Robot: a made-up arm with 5 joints. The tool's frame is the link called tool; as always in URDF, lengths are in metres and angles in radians. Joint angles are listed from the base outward.
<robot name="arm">
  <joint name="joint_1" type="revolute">
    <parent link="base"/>
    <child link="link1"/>
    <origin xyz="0.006 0.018 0.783" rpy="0 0 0"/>
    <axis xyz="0 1 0"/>
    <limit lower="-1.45" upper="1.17"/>
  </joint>
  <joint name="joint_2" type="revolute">
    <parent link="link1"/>
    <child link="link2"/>
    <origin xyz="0.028 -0.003 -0.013" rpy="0 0 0"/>
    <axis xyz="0 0 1"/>
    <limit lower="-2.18" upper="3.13"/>
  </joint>
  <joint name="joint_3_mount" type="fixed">
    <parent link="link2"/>
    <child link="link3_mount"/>
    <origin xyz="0.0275 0.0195 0.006" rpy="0 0 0"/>
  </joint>
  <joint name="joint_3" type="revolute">
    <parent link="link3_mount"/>
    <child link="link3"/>
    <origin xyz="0.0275 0.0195 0.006" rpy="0 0 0"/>
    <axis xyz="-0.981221 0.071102 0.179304"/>
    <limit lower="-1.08" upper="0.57"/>
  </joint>
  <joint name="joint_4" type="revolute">
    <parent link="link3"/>
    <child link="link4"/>
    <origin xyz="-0.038 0.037 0.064" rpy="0 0 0"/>
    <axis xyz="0 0 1"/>
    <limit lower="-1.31" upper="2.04"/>
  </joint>
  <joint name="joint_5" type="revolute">
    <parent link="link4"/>
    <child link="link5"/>
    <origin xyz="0.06 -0.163 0.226" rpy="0 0 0"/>
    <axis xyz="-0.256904 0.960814 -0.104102"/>
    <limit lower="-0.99" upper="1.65"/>
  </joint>
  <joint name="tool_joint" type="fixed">
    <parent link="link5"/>
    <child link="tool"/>
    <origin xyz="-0.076 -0.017 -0.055" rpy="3.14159 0 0"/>
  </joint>
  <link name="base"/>
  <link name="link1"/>
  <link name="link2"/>
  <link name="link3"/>
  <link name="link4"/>
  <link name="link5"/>
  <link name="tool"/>
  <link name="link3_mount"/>
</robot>
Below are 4 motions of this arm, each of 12 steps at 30 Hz.
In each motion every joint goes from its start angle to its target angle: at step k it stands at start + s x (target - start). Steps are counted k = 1, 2, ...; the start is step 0. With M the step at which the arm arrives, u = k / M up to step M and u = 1 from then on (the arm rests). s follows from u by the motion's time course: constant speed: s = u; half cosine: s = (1 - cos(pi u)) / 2; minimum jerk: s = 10 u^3 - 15 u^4 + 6 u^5.
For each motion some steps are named. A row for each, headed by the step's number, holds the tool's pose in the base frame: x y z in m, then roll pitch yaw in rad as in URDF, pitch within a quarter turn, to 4 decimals.
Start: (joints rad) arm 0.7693 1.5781 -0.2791 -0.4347 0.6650
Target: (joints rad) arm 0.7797 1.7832 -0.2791 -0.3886 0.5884
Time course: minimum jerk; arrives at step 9
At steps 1, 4, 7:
1: 0.3010 -0.0853 0.8459 -1.9624 0.7639 1.9350
4: 0.3052 -0.0713 0.8363 -2.0060 0.6826 1.9481
7: 0.3092 -0.0509 0.8248 -2.0583 0.5699 1.9740

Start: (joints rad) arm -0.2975 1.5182 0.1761 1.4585 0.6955
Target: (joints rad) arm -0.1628 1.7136 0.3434 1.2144 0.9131
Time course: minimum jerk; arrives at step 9
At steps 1, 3, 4, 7, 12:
1: -0.1179 0.2120 1.0513 2.6468 1.1020 2.6458
3: -0.1222 0.2068 1.0553 2.5637 1.1378 2.5690
4: -0.1265 0.2010 1.0595 2.4687 1.1670 2.4809
7: -0.1387 0.1802 1.0728 2.1154 1.2146 2.1494
12: -0.1404 0.1766 1.0749 2.0570 1.2160 2.0943

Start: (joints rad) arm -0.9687 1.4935 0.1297 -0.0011 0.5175
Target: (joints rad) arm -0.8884 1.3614 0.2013 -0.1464 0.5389
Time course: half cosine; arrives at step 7
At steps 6, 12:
6: -0.1906 -0.0262 1.0233 2.0092 -0.0538 0.8927
12: -0.1911 -0.0272 1.0228 2.0157 -0.0613 0.8835

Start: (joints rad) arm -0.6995 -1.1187 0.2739 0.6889 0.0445
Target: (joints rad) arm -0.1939 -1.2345 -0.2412 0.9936 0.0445
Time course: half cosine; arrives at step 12
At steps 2, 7, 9, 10, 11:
2: -0.0944 -0.1056 1.0289 -3.0558 -0.4031 -0.4270
7: -0.0621 -0.1417 1.0067 -2.9972 -0.3579 -0.3470
9: -0.0530 -0.1521 0.9968 -2.9803 -0.3495 -0.3244
10: -0.0503 -0.1553 0.9933 -2.9756 -0.3478 -0.3173
11: -0.0487 -0.1572 0.9912 -2.9730 -0.3469 -0.3130

